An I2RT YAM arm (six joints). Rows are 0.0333 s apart.
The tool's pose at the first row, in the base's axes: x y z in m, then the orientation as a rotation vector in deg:
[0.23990 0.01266 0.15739 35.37 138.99 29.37]
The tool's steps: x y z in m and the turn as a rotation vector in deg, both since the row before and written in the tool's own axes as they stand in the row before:
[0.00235 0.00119 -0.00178 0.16 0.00 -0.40]
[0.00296 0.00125 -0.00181 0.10 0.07 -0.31]
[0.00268 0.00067 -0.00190 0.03 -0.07 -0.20]
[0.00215 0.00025 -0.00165 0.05 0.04 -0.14]
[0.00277 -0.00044 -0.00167 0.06 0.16 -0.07]
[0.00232 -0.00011 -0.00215 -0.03 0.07 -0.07]
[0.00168 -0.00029 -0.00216 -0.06 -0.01 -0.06]
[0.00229 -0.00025 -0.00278 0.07 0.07 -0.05]
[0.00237 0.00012 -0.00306 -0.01 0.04 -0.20]
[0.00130 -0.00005 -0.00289 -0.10 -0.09 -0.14]
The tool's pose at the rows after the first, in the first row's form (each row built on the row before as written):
[0.23747 0.01450 0.15829 34.94 139.13 29.02]
[0.23459 0.01670 0.15896 34.59 139.29 28.80]
[0.23167 0.01825 0.15954 34.36 139.27 28.65]
[0.22916 0.01922 0.15996 34.20 139.35 28.55]
[0.22598 0.01993 0.15979 34.12 139.54 28.52]
[0.22293 0.02058 0.16035 34.01 139.61 28.56]
[0.22029 0.02074 0.16112 33.91 139.59 28.60]
[0.21684 0.02111 0.16211 33.87 139.69 28.52]
[0.21327 0.02177 0.16346 33.61 139.76 28.47]
[0.21054 0.02177 0.16507 33.40 139.66 28.50]

